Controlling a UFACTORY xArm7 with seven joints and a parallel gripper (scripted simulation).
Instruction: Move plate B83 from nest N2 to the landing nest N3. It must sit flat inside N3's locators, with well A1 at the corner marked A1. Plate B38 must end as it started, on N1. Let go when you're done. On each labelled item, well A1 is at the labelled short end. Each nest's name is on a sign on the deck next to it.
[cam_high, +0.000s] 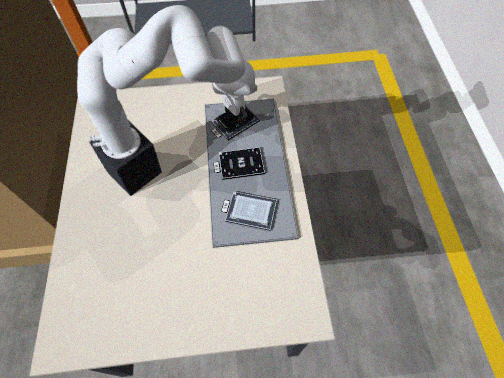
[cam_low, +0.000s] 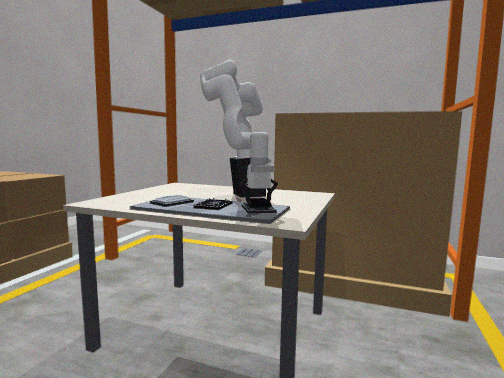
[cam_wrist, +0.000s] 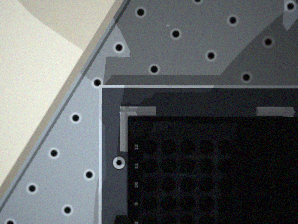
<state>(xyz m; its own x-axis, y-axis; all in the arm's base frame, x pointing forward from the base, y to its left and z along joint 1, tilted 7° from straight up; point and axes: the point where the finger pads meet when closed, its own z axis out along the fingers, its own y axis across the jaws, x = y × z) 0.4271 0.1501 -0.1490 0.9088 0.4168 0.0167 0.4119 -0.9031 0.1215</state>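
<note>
The black nest is 20 mm behind my hand, 210 mm to the right of it and 30 mm below it. From my hand the other things lie so: dark multi-well plate (10 mm below); then light grey plate (30 mm behind, 420 mm to the right, 20 mm below).
</note>
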